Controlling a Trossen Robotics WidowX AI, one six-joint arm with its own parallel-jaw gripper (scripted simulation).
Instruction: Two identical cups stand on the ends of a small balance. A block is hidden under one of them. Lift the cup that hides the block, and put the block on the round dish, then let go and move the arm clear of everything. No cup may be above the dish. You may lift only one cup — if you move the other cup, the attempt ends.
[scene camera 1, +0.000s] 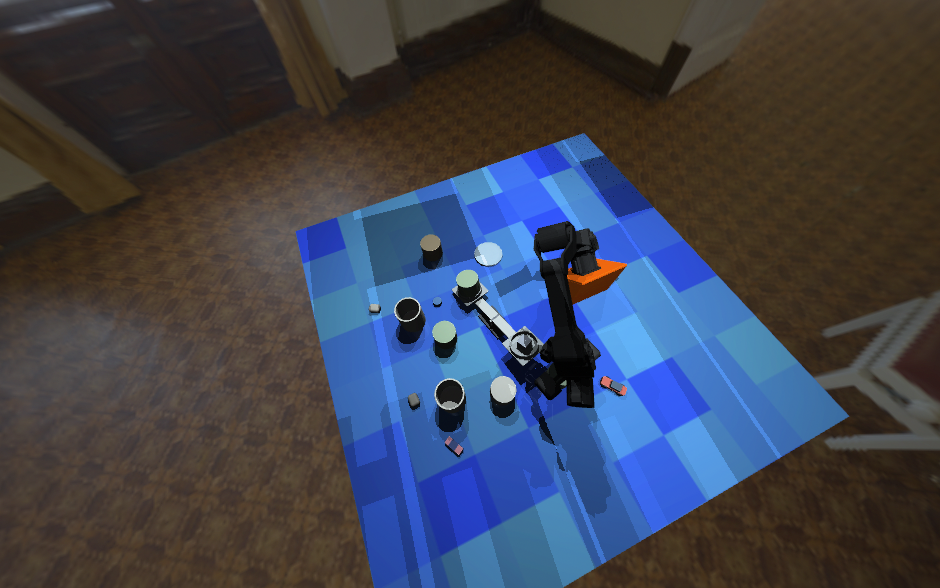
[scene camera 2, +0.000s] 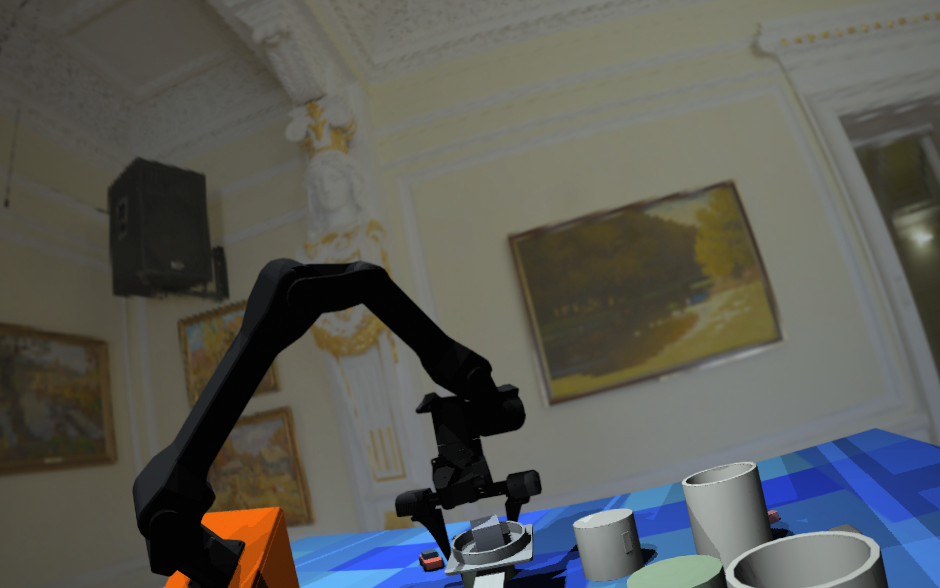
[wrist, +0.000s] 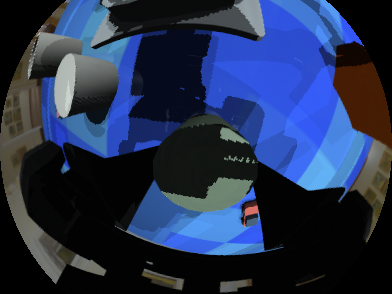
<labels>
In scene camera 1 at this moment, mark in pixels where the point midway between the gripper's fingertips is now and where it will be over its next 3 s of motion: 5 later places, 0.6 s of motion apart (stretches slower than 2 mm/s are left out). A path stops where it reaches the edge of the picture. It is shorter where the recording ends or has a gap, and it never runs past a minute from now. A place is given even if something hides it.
My gripper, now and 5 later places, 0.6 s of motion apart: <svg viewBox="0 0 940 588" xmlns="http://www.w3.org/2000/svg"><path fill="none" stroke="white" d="M560 373L538 350L525 340L524 342L524 343L527 335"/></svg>
</labels>
